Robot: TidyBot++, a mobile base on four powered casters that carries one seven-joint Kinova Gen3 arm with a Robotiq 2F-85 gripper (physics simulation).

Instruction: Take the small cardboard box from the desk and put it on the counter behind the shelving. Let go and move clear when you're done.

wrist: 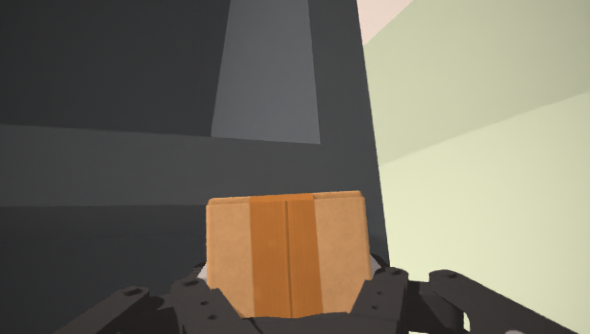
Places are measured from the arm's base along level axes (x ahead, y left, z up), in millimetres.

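Pixels of known places: gripper, fingertip midpoint: [288, 267].
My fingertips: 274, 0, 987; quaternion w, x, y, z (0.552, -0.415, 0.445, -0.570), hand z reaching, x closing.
Behind a point stands the place of what it marks, as x, y, z.
A small cardboard box [286, 255] {225, 4, 996} with a darker orange tape strip down its middle is at the lower centre of the wrist view. My gripper [288, 267] {274, 0, 987} is shut on it, with one finger at each side; the fingertips are largely hidden behind the box's sides. A dark grey shelving unit [345, 125] {279, -38, 1064} stands close in front, filling the left and centre of the view, and the box is in front of its lower right part. The desk and the counter do not show in this view.
The shelving has a dark recess at the upper left, with a lighter inner side panel [267, 75] {345, 4, 1132}. A pale green wall [480, 200] {1189, -763, 1086} runs along the right, beside the shelving's right edge. A pinkish surface [377, 15] {1432, -582, 2041} shows at the top right.
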